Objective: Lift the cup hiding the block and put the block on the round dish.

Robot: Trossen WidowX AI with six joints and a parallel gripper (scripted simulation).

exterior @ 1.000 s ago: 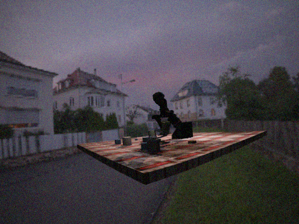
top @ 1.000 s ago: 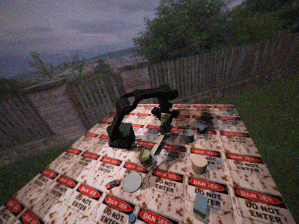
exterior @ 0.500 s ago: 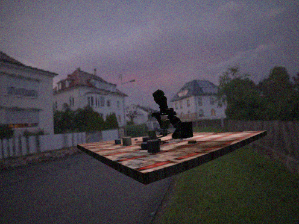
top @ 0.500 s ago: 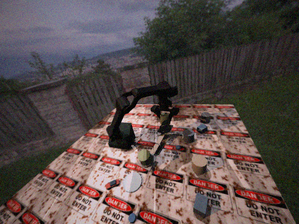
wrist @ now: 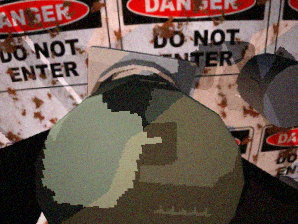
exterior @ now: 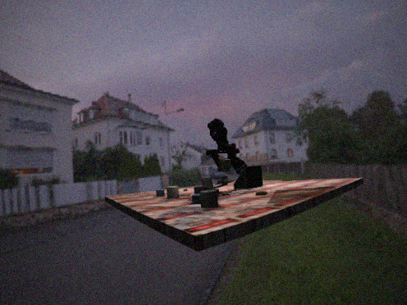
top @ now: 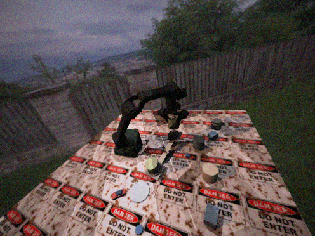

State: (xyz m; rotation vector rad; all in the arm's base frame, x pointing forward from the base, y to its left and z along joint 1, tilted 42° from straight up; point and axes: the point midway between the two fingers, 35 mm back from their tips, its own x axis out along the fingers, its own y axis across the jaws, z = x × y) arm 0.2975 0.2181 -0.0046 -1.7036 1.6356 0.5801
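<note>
My gripper tip is now 80 mm past the round dish, 390 mm to the left of it and 150 mm above it. The rest, counted from my gripper tip: grey cylinder: 280 mm ahead, 220 mm to the left, 120 mm below; olive cup: 20 mm to the left, 10 mm above; tan cylinder: 230 mm ahead, 230 mm to the right, 120 mm below.
</note>
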